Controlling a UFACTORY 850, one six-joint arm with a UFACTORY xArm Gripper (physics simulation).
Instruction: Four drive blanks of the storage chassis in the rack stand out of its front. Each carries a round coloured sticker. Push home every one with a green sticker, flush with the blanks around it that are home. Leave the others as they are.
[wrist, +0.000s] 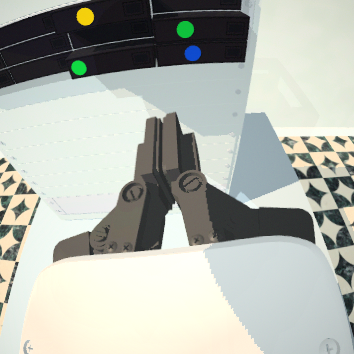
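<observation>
The dark storage chassis crosses the top of the wrist view. A drive blank with a green sticker is in its bottom row, left of the middle. A second blank with a green sticker is at the right, directly above the blank with a blue sticker. A blank with a yellow sticker is at the upper left. The green, blue and yellow blanks are seen at a slant, so how far each stands out is hard to tell. My gripper is shut and empty, below the chassis in the view and touching no blank.
Pale rack panels with thin seams lie below the chassis, behind my fingers. A rack side rail with holes runs down their right side. A blue-grey surface is right of the rack. Patterned floor shows at both sides.
</observation>
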